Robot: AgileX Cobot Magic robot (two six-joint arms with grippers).
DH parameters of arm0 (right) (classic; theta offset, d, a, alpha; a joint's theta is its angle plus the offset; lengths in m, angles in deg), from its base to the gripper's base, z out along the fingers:
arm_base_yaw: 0 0.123 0 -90
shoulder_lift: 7.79 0 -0.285 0
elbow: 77.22 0 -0.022 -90
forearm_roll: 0 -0.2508 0 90
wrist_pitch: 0 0 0.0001 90
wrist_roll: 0 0.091 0 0
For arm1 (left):
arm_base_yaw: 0 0.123 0 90
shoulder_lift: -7.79 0 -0.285 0
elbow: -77.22 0 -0.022 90
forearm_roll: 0 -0.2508 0 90
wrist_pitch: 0 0 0.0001 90
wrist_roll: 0 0.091 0 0
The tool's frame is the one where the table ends.
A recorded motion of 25 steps. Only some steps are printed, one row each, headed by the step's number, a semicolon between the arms.
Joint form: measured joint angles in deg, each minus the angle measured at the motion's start. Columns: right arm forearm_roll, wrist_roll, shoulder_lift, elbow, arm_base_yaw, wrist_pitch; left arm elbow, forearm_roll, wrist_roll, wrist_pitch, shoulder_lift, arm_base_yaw.
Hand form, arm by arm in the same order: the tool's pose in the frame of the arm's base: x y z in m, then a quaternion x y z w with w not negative. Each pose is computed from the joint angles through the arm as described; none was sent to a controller.
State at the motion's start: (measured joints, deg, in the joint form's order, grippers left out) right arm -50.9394 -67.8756 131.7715 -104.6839 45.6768 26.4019; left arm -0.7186 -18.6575 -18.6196 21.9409 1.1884 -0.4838
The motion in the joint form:
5: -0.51 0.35 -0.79 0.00 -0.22 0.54; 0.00 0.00 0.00 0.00 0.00 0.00
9: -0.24 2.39 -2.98 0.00 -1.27 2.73; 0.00 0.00 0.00 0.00 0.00 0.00
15: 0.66 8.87 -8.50 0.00 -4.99 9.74; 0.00 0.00 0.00 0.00 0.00 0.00
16: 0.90 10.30 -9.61 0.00 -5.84 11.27; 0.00 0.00 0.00 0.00 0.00 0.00
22: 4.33 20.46 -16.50 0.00 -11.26 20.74; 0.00 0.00 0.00 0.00 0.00 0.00
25: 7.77 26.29 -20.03 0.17 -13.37 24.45; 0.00 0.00 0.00 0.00 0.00 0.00
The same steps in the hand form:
5: 0.3432 0.3948 0.1867 -0.54095 0.70772 0.25424 0.37664; 0.0516 0.0105 0.1774 -0.04144 0.79395 0.03859 0.60534
9: 0.3452 0.3866 0.2052 -0.53042 0.71125 0.26654 0.37649; 0.0516 0.0105 0.1774 -0.04144 0.79395 0.03859 0.60534
15: 0.3518 0.3570 0.2497 -0.49754 0.72839 0.29922 0.36383; 0.0516 0.0105 0.1774 -0.04144 0.79395 0.03859 0.60534
16: 0.3529 0.3500 0.2582 -0.49051 0.73252 0.30519 0.36010; 0.0516 0.0105 0.1774 -0.04144 0.79395 0.03859 0.60534
22: 0.3556 0.3024 0.3076 -0.44732 0.76398 0.32525 0.33235; 0.0516 0.0105 0.1774 -0.04144 0.79395 0.03859 0.60534
25: 0.3522 0.2799 0.3294 -0.42628 0.78307 0.31921 0.32124; 0.0516 0.0105 0.1774 -0.04144 0.79395 0.03859 0.60534

